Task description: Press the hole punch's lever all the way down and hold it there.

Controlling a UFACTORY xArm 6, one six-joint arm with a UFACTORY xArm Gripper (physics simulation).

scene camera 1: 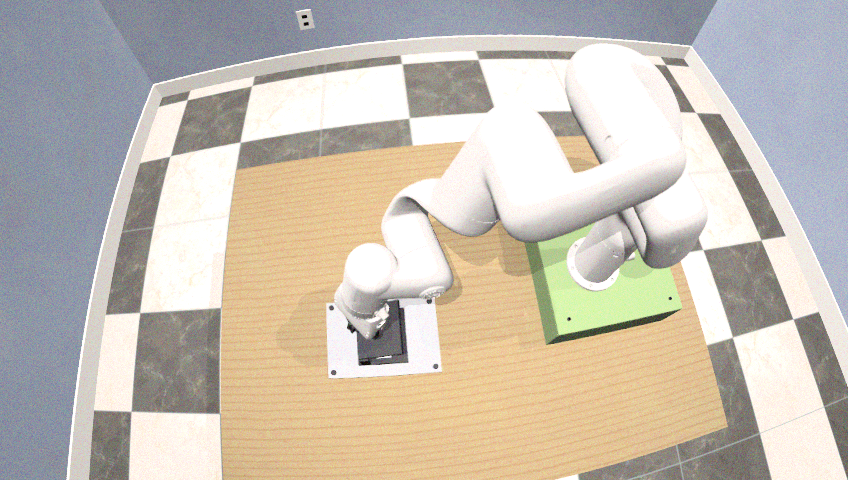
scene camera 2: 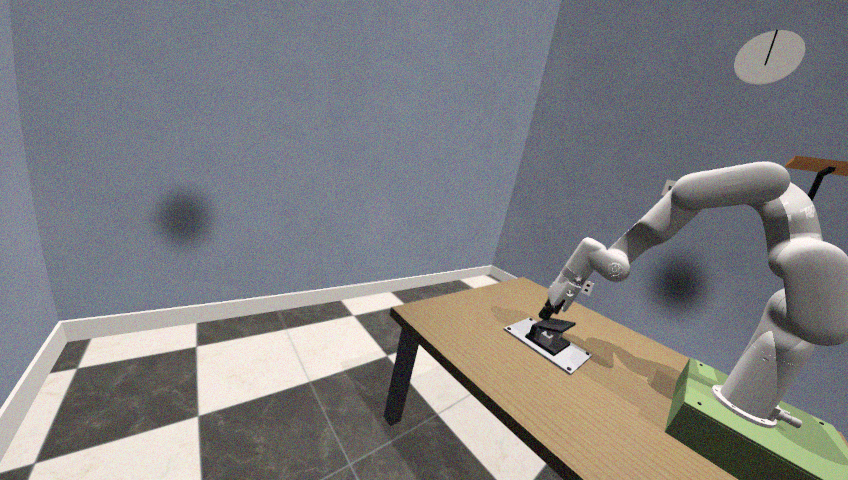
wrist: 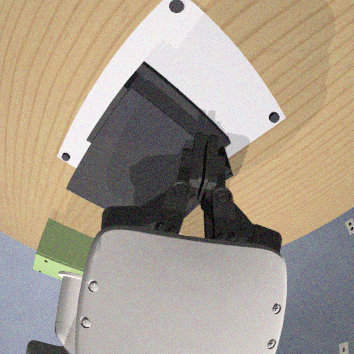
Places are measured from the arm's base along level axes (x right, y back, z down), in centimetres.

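Where they show: gripper, fingertip midpoint: (scene camera 1: 354,326) (scene camera 2: 542,317) (wrist: 203,146); arm's base at its link origin: (scene camera 1: 592,264) (scene camera 2: 741,406) (wrist: 78,277).
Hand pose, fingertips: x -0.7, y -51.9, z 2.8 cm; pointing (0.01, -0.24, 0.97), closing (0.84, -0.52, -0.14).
Each offset is from my fingertips to the top centre of the thing. Level surfaces: height alone.
The black hole punch (scene camera 1: 402,352) (scene camera 2: 553,345) (wrist: 167,102) sits on a white base plate @(dz +5.5, dx -1.8, dy +4.6 cm) (scene camera 1: 424,347) (scene camera 2: 574,361) (wrist: 220,65). Its broad flat lever @(dz -2.6, dx -1.8, dy +4.6 cm) (scene camera 1: 383,344) (scene camera 2: 559,324) (wrist: 117,135) is tilted, with the end toward the robot's base raised and an open gap beneath it in scene camera 2. My gripper (scene camera 2: 543,314) (wrist: 203,146) is shut with nothing between its fingers. It slants down, its fingertips close to the lever's low end, near one corner. Whether the tips touch the punch cannot be told. In scene camera 1 the wrist hides the fingertips.
The punch's plate lies on a wooden table @(dz +6.8 cm) (scene camera 1: 285,416) (scene camera 2: 476,356). The arm stands on a green block (scene camera 1: 618,309) (scene camera 2: 702,428) (wrist: 65,245) at the table's other end. The arm reaches over the table between block and punch.
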